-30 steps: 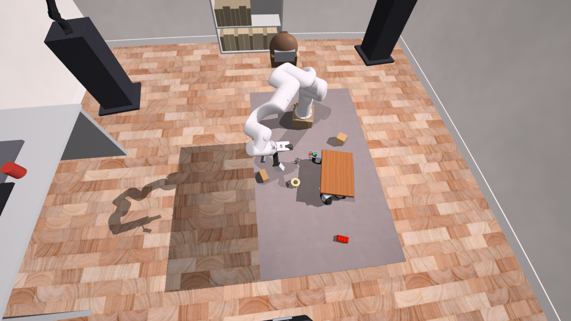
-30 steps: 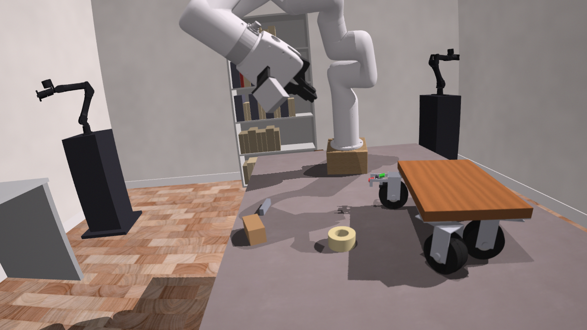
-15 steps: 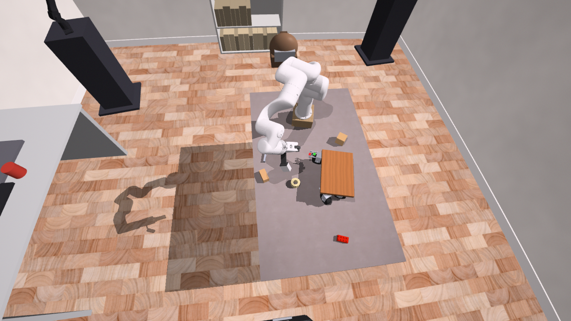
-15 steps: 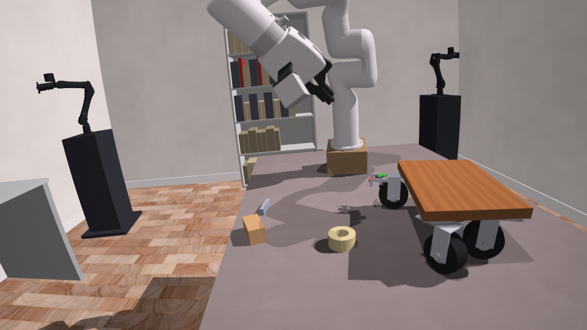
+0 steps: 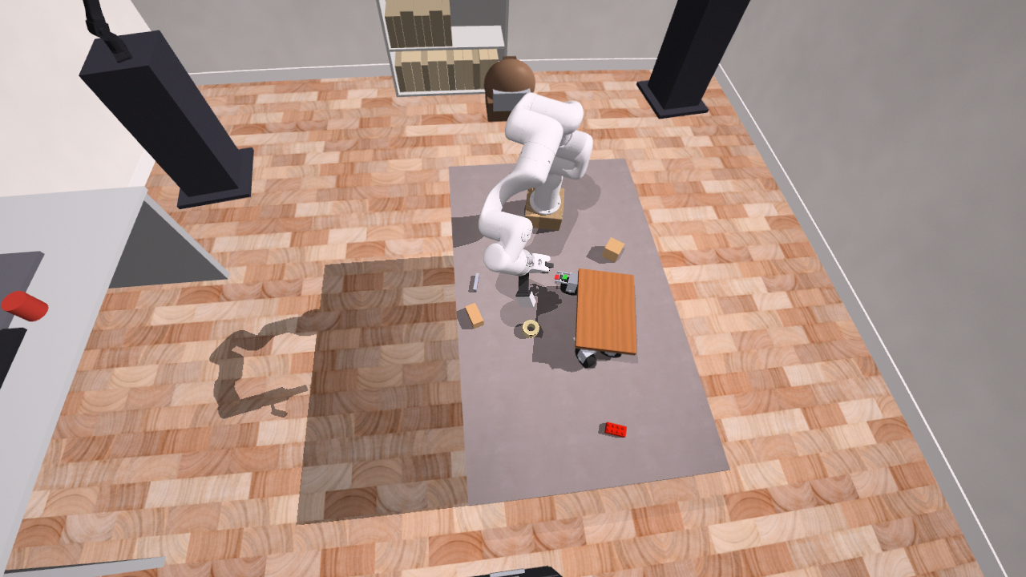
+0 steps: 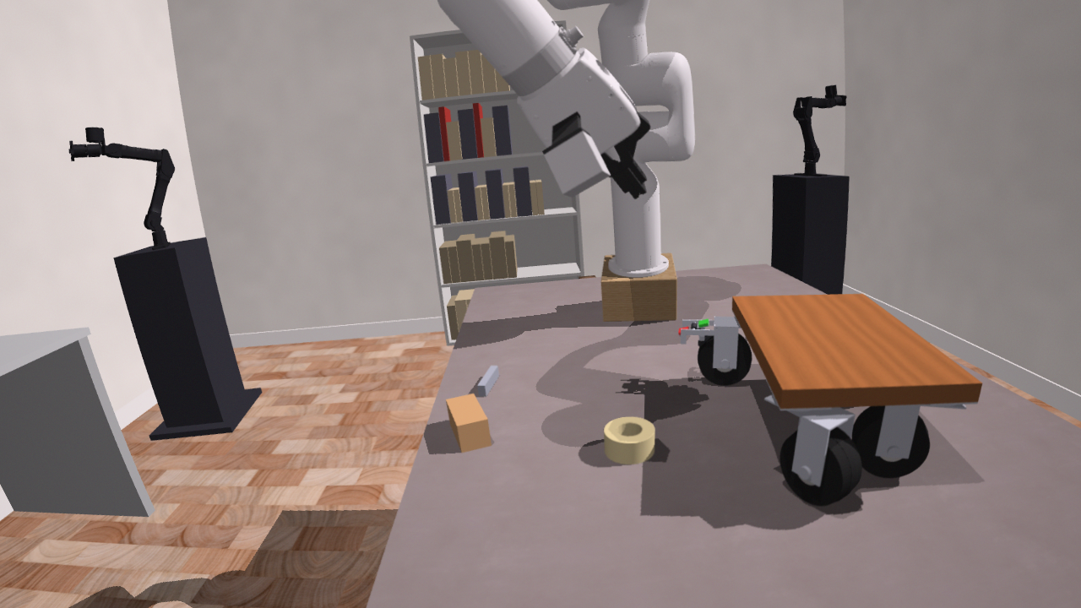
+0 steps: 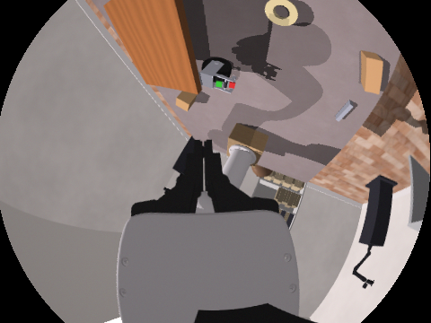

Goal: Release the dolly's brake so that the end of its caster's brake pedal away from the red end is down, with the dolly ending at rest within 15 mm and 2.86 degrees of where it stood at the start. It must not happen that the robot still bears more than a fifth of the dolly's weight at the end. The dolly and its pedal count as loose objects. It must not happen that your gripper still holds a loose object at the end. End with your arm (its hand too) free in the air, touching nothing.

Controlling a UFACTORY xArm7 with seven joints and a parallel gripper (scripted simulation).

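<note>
The brake pedal lies 23 cm below my hand, 12 cm to the left of it and 7 cm behind it. The rest, counted from my hand: grey bar 30 cm below, 18 cm to the right, 17 cm behind; red brick 48 cm ahead, 29 cm below, 14 cm to the left; cream tape roll 29 cm below, 7 cm ahead, 4 cm to the right.
</note>
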